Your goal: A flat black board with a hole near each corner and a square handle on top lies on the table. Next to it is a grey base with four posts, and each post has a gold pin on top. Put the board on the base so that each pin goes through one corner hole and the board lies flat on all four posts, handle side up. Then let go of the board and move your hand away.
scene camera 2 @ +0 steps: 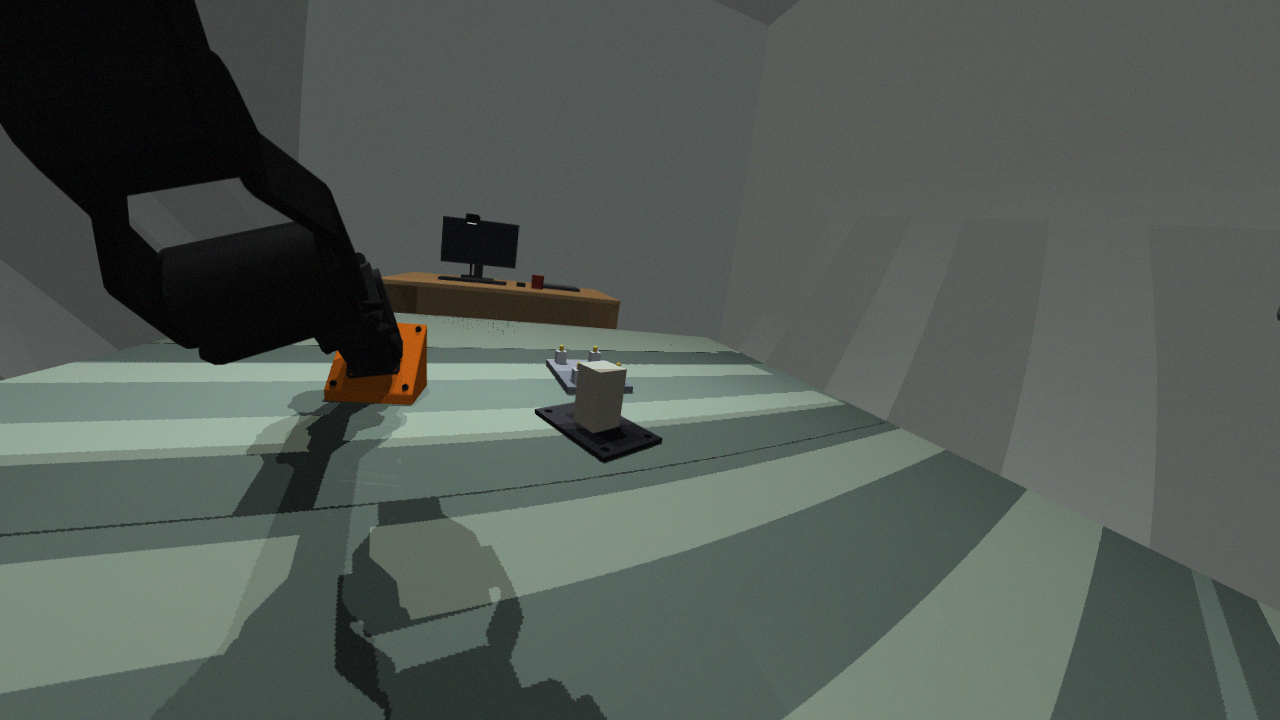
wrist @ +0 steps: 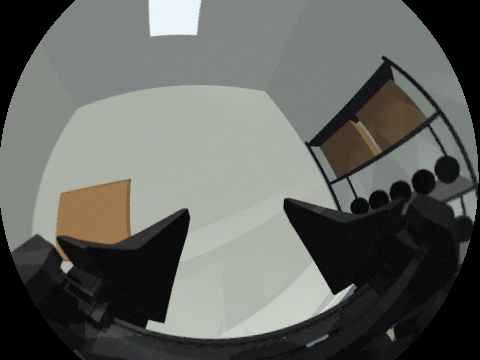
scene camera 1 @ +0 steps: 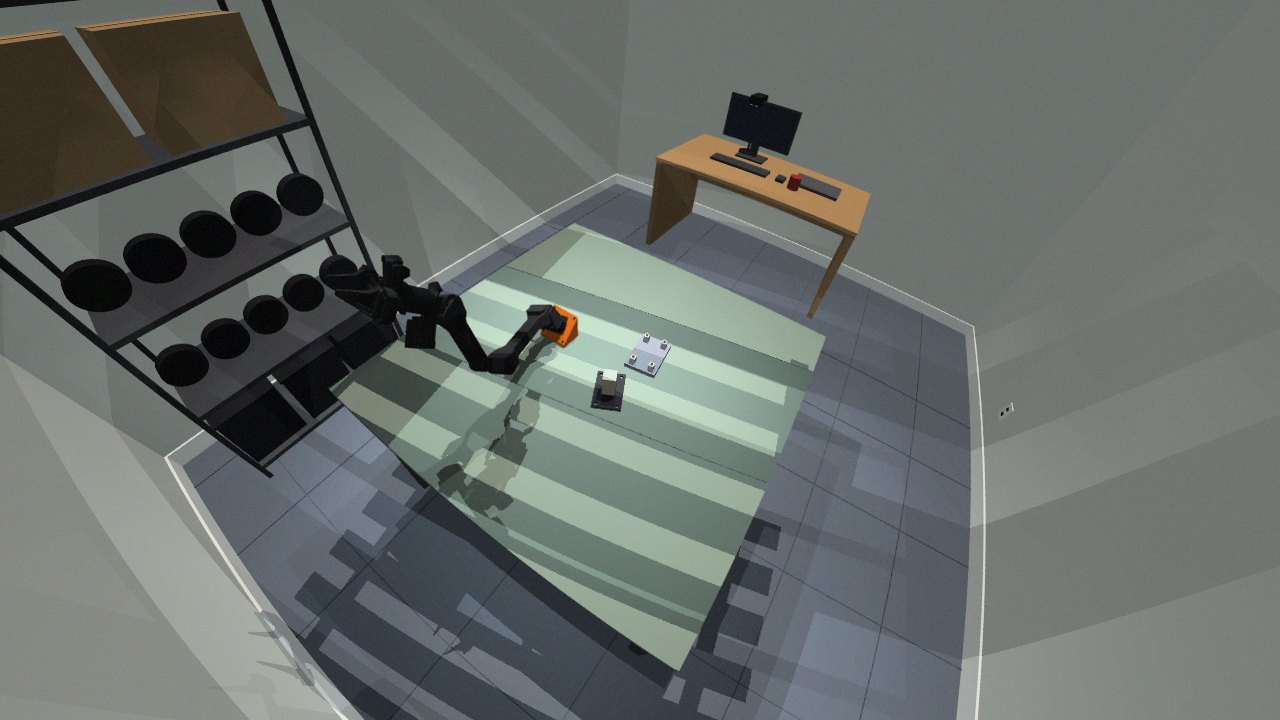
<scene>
My gripper shows in the wrist view and in scene camera 1; in scene camera 2 it is out of frame. A black board shows in scene camera 2 and in scene camera 1; in the wrist view it is out of frame. The same spot on the black board: point(scene camera 1: 608, 392) is point(scene camera 2: 608, 419). The same spot on my gripper: point(wrist: 349, 249) is point(scene camera 1: 358, 280).
</scene>
